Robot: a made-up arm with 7 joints.
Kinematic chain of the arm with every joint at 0, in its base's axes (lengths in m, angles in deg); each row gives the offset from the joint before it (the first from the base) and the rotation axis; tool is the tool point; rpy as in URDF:
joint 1: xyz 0 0 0.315 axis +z
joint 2: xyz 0 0 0 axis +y
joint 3: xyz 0 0 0.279 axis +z
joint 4: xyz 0.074 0 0 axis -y
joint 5: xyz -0.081 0 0.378 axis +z
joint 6: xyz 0 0 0 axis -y
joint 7: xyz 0.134 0 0 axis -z
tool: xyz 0 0 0 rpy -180 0 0
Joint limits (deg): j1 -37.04..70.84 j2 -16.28..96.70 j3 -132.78..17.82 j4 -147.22..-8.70 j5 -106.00..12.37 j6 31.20..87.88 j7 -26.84..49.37
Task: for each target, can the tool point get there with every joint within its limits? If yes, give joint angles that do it. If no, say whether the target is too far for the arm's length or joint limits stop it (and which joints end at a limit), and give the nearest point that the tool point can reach.
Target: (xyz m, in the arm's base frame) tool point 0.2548 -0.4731 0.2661
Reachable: yes | joints 20.59 74.89 -79.37 -123.60 -72.46 74.85 4.87
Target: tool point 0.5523 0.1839 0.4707
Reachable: yes | joints 38.86 8.79 -18.11 -95.18 -22.62 50.09 0.34
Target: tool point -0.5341 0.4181 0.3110
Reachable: no: joint limits stop it (at a limit: joint 1, joint 2, joint 3, joint 6) | nearest point -0.5490 0.0395 0.3528 | short by 0.381 m
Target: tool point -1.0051 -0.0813 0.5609
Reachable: no: too far | nearest point -0.6466 -0.0523 0.5674 | short by 0.360 m
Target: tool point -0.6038 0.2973 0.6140
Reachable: no: joint limits stop it (at a limit: joint 1, joint 2, joint 3, joint 6) | nearest point -0.5885 0.0987 0.6601 | short by 0.204 m
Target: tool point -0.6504 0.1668 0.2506
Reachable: no: joint limits stop it (at a limit: joint 1, joint 2, joint 3, joint 6) | nearest point -0.5406 0.0352 0.3306 | short by 0.189 m
